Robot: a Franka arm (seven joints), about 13 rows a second.
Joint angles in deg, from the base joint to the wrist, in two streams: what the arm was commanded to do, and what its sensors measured. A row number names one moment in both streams.
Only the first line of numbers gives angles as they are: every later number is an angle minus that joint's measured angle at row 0.
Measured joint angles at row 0: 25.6, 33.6, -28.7, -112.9, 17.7, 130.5, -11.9
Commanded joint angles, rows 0 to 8: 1.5, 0.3, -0.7, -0.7, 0.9, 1.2, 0.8; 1.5, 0.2, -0.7, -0.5, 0.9, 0.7, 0.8; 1.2, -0.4, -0.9, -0.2, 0.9, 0.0, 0.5; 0.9, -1.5, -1.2, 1.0, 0.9, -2.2, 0.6; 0.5, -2.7, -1.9, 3.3, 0.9, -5.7, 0.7; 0.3, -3.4, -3.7, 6.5, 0.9, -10.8, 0.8; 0.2, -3.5, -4.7, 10.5, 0.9, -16.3, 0.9; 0.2, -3.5, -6.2, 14.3, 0.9, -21.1, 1.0; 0.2, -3.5, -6.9, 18.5, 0.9, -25.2, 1.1
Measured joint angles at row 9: 0.5, -3.1, -5.7, 11.5, 0.1, -17.7, 0.0
